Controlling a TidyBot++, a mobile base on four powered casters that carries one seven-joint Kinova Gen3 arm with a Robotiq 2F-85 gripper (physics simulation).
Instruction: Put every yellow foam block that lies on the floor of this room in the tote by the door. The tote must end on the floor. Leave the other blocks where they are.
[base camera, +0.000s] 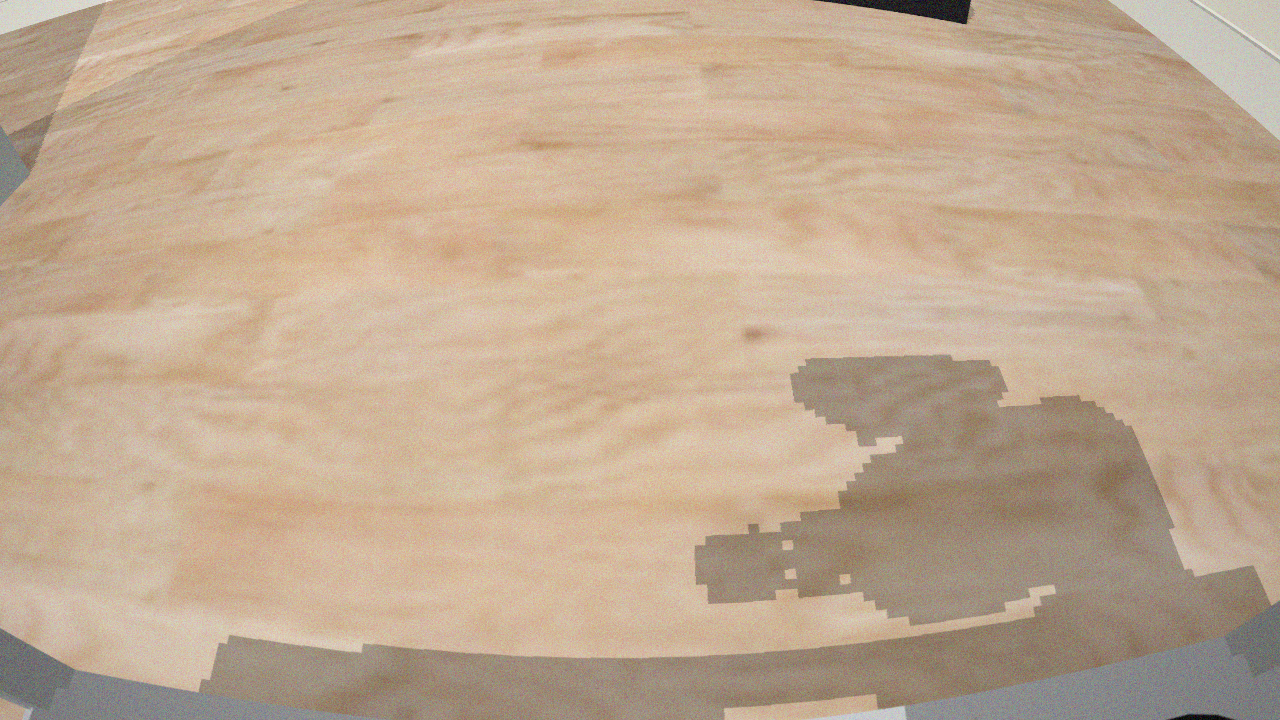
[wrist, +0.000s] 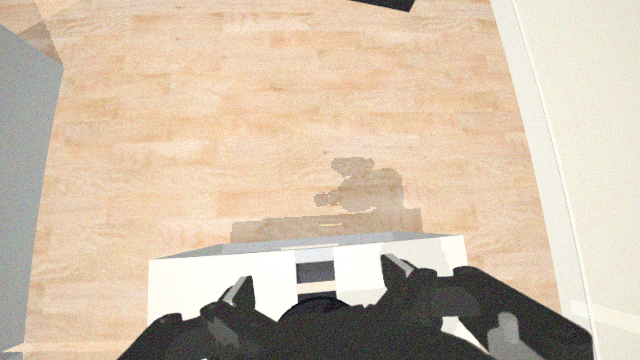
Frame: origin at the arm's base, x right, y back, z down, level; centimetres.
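Seen in the pictures: gripper, between the fingertips: (wrist: 319, 279).
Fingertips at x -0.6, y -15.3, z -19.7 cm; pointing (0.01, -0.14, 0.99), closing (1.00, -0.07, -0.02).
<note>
A point is followed by its place in that frame.
My gripper (wrist: 319, 279) {z -19.6, x -0.6, y -15.3 cm} is open and empty, with its two fingers wide apart above the front of my own white base in the wrist view. No yellow foam block shows in either view. No tote that I can make out shows either. The door does not show.
A flat black thing (base camera: 904, 8) {z 38.9, x 37.9, y -103.5 cm} (wrist: 387, 4) {z 38.1, x 37.5, y -103.6 cm} is cut off by the top edge, on the wood floor (base camera: 537, 268) {z 39.6, x -7.0, y -49.6 cm} (wrist: 250, 125) {z 39.6, x -17.5, y -53.3 cm}. A pale wall (wrist: 600, 150) {z 19.1, x 87.5, y -33.2 cm} with a white baseboard (wrist: 532, 150) {z 38.6, x 86.3, y -39.4 cm} (base camera: 1208, 67) {z 38.2, x 87.0, y -94.1 cm} runs along the right. A grey panel (wrist: 30, 150) {z 34.4, x -86.0, y -46.7 cm} (base camera: 8, 170) {z 36.8, x -85.5, y -77.3 cm} stands at the left.
</note>
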